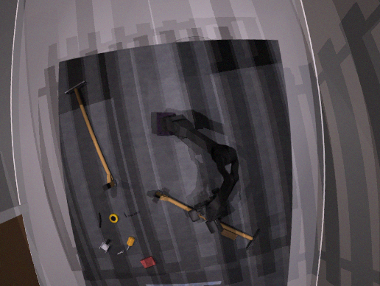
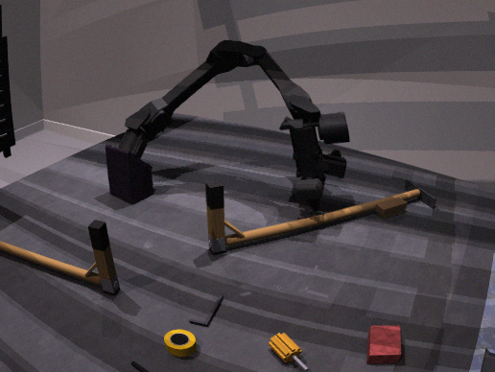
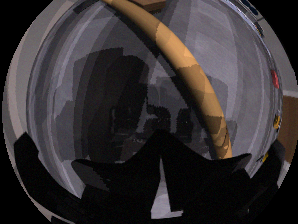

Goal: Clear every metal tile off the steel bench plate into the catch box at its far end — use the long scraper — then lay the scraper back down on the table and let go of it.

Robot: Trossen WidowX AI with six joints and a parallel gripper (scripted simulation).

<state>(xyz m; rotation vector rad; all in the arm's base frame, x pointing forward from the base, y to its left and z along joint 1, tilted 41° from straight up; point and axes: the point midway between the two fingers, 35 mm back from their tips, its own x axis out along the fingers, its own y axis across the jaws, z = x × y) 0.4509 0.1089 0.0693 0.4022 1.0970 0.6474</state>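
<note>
The long wooden-handled scraper is 60 mm ahead of my gripper tip, 50 mm above it and 10 mm to the right of it. The rest, counted from my gripper tip: yellow-handled tool: 460 mm to the right, 150 mm ahead; then wooden block: 170 mm ahead, 90 mm to the left; then red block: 390 mm to the right, 290 mm ahead.
</note>
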